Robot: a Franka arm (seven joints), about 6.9 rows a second.
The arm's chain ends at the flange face. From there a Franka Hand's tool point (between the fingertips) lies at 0.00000 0.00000 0.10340 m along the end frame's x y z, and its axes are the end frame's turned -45 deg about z.
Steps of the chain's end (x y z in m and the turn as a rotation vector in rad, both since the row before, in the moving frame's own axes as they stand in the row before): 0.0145 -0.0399 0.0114 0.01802 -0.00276 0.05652; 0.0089 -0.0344 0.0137 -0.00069 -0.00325 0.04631; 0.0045 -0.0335 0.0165 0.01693 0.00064 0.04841; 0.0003 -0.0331 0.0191 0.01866 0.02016 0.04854; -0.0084 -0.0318 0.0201 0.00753 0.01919 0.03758; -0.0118 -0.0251 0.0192 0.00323 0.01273 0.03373; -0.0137 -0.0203 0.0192 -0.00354 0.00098 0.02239; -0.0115 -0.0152 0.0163 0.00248 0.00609 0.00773
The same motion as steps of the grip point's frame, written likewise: 0.0396 -0.0194 0.0114 0.01469 0.01079 0.05652; 0.0303 -0.0182 0.0137 0.00181 -0.00279 0.04631; 0.0282 -0.0217 0.0165 0.01152 0.01242 0.04841; 0.0265 -0.0230 0.0191 -0.00106 0.02745 0.04854; 0.0185 -0.0275 0.0201 -0.00824 0.01889 0.03758; 0.0106 -0.0254 0.0192 -0.00672 0.01129 0.03373; 0.0045 -0.0237 0.0192 -0.00320 -0.00181 0.02239; 0.0032 -0.0186 0.0163 -0.00255 0.00606 0.00773
